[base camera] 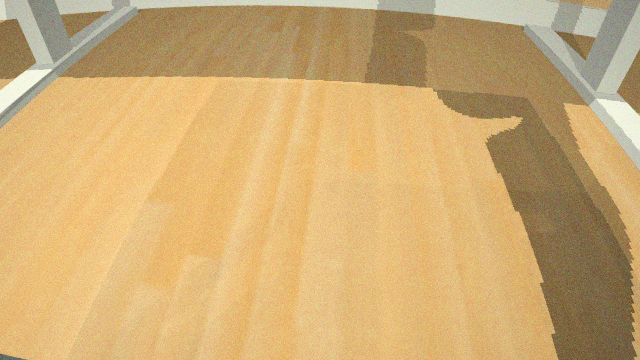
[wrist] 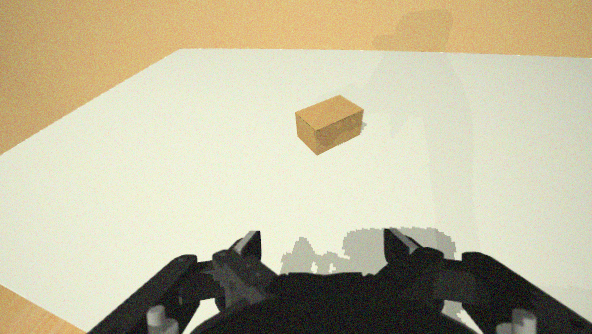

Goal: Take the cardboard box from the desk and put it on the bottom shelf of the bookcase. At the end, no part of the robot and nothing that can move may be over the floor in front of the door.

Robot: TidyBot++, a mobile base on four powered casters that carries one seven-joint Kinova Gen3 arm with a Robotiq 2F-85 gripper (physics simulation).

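Places are measured from the arm's base along level axes (x right, y ahead, z up), in millimetres.
Pixels of known places: gripper, fingertip midpoint: (wrist: pixel 321 243).
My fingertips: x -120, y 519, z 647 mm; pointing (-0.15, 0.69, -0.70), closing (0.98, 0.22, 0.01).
Observation:
Behind a point stands the place of what it marks.
The cardboard box (wrist: pixel 330 124) @[x -142, y 721, z 602 mm] is small and brown. It sits on the white desk top (wrist: pixel 125 175) @[x -461, y 605, z 553 mm] in the wrist view, turned at an angle, a little above the middle of the picture. My gripper (wrist: pixel 321 243) @[x -120, y 519, z 647 mm] is open with nothing between its fingers. It is above the desk, and the box is ahead of the fingertips, roughly in line with the gap between them and apart from them. The bookcase and the door do not show in either view.
In the base camera view, grey-white desk legs with foot bars stand at the left (base camera: pixel 95 40) @[x -610, y 924, z -382 mm] and right (base camera: pixel 560 62) @[x 552, y 875, z -378 mm], with wooden floor (base camera: pixel 300 200) @[x -27, y 415, z -397 mm] between them. A pale wall strip (base camera: pixel 250 2) @[x -248, y 1198, z -388 mm] runs along the back. Dark shadows fall on the floor at the right.

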